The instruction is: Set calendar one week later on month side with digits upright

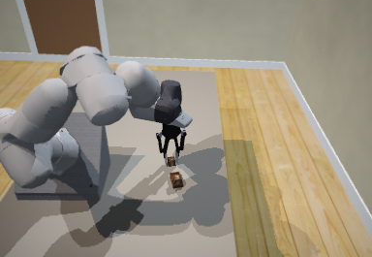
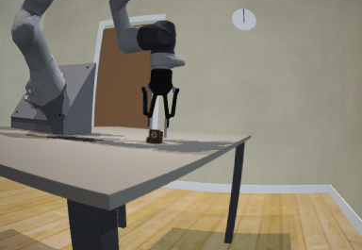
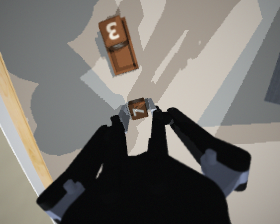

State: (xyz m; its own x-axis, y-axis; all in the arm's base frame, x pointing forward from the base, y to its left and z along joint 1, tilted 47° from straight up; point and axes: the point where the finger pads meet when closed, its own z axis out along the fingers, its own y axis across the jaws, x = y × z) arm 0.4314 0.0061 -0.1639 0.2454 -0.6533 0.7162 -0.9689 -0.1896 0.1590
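My hand is 11 cm to the left of the brown tray, 3 cm short of it and 3 cm above it.
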